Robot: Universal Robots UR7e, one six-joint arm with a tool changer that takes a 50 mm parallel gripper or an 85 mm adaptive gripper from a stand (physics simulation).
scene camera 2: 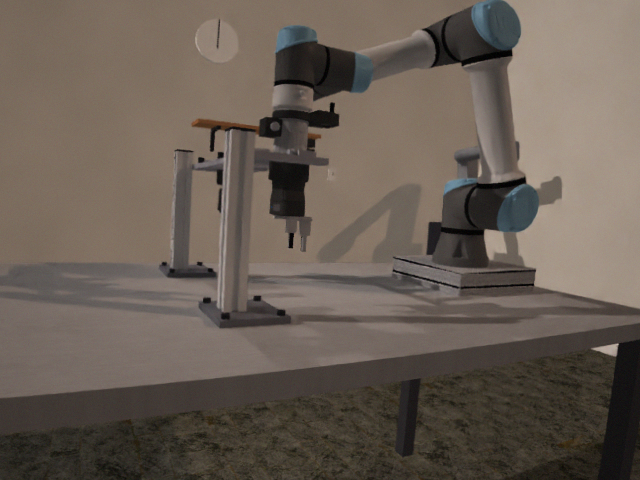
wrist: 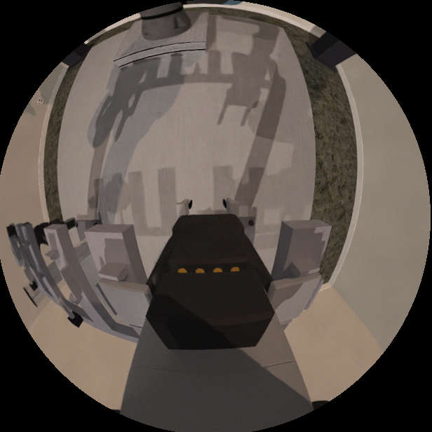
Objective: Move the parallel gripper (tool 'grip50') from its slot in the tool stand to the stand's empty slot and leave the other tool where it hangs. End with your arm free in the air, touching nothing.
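Places are measured from the arm's base along level axes (x ahead, y up, z right), in metres.
Pixels of known places: end effector, tool point: (scene camera 2: 290, 146); arm's base, origin of the base link: (scene camera 2: 459, 263).
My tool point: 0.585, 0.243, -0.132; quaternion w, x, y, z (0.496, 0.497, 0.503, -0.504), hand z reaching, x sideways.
Ahead of a thing's pixels: the offset from my tool point to its top centre, as dx, dy, dz. "*": to the spot under its first point. Level surfaces: height alone.
The parallel gripper (scene camera 2: 297, 241) (wrist: 207, 203) is mounted on my arm and points straight down. Its two fingers are apart with nothing between them, so it is open. Its upper body is at the near slot of the tool stand (scene camera 2: 236, 222), with grey slot prongs @[* -0.028, -0.030, -0.069] (scene camera 2: 319, 161) (wrist: 304, 245) on both sides of it in the wrist view. The coupling is at about the height of the slot plate; whether its weight rests there I cannot tell. Dark parts of the other tool @[* +0.014, -0.105, +0.420] (scene camera 2: 220, 198) hang farther along the stand, mostly hidden behind the near post.
An orange board (scene camera 2: 206, 123) runs along the top of the stand, just behind my wrist. The stand's far post @[* +0.123, -0.144, +0.397] (scene camera 2: 180, 211) is bolted to the table @[dy -0.305] (scene camera 2: 361, 335). My arm's base (scene camera 2: 460, 250) (wrist: 165, 21) stands on a low plinth (scene camera 2: 496, 279) (wrist: 195, 40).
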